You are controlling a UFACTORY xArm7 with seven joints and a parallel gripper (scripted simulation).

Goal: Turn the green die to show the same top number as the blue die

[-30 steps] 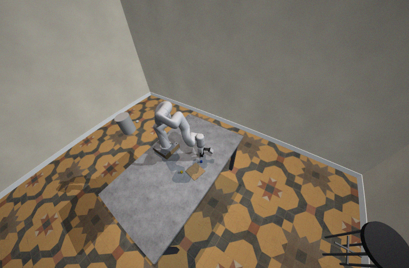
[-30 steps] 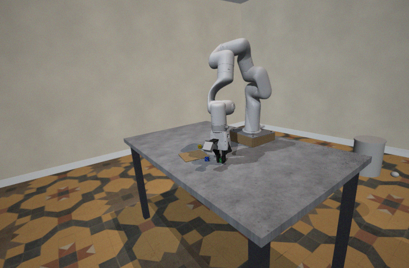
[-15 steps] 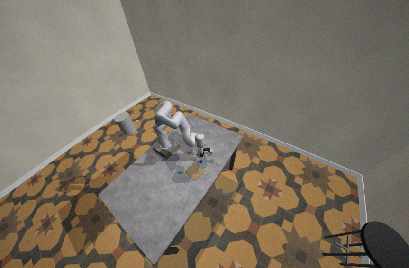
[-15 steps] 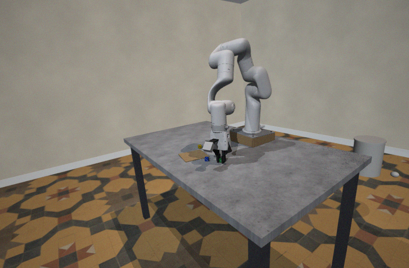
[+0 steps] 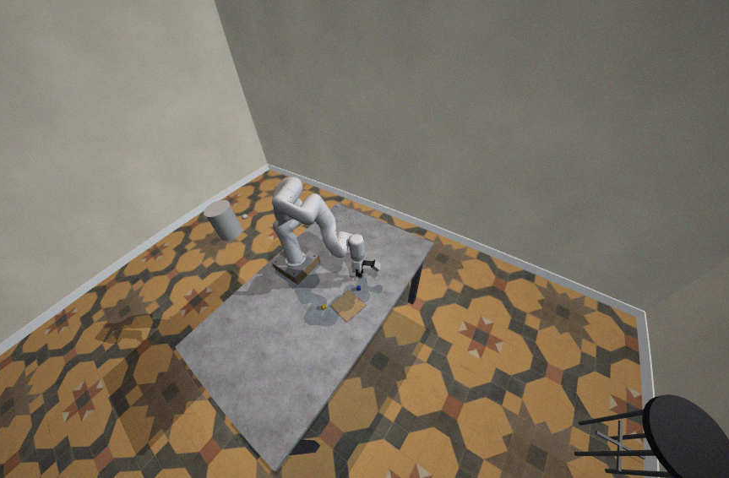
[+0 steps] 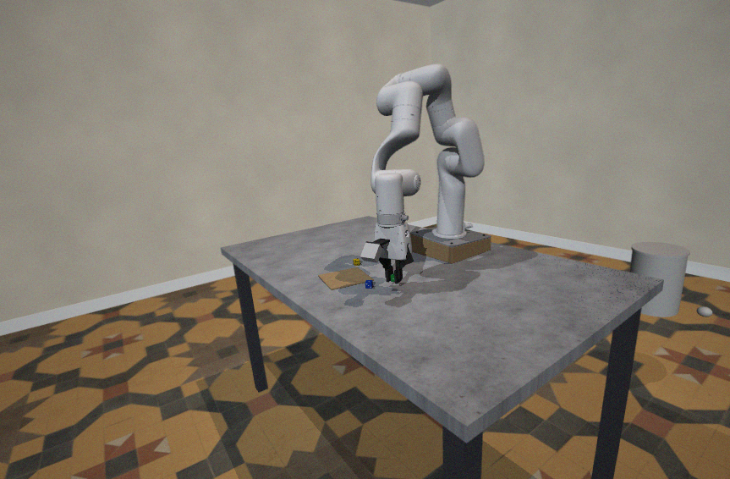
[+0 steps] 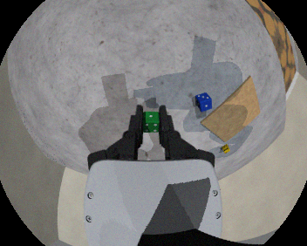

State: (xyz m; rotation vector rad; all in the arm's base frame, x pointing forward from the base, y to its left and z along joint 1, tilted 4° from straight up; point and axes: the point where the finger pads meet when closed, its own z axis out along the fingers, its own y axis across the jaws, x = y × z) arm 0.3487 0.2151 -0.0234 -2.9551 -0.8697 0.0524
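My gripper is now 17 cm to the left of the tan mat, 9 cm short of it and 5 cm above it. Also, from my hand: green die (1 cm below, 1 cm behind); then yellow die (28 cm to the right, 4 cm below); then blue die (6 cm to the right, 5 cm ahead, 4 cm below).
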